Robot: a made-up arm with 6 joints. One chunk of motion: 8 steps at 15 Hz.
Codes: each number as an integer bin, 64 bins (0 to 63) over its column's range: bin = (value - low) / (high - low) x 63, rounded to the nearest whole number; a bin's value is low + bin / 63 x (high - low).
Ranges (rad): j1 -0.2..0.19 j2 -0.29..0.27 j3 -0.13..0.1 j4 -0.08..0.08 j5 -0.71..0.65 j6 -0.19..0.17
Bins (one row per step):
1: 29 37 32 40 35 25
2: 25 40 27 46 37 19
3: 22 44 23 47 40 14
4: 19 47 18 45 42 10
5: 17 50 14 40 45 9
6: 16 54 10 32 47 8
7: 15 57 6 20 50 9
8: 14 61 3 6 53 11
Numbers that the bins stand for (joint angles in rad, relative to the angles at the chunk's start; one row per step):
1: -0.0205 0.0389 -0.0132 0.0216 0.0456 -0.0471
2: -0.0452 0.0656 -0.0314 0.0368 0.0887 -0.0814
3: -0.0638 0.1011 -0.0460 0.0394 0.1535 -0.1100
4: -0.0824 0.1278 -0.0643 0.0343 0.1967 -0.1329
5: -0.0948 0.1544 -0.0789 0.0216 0.2614 -0.1386
6: -0.1010 0.1900 -0.0935 0.0013 0.3046 -0.1443
7: -0.1071 0.2167 -0.1081 -0.0292 0.3694 -0.1386
8: -0.1133 0.2522 -0.1190 -0.0648 0.4341 -0.1271

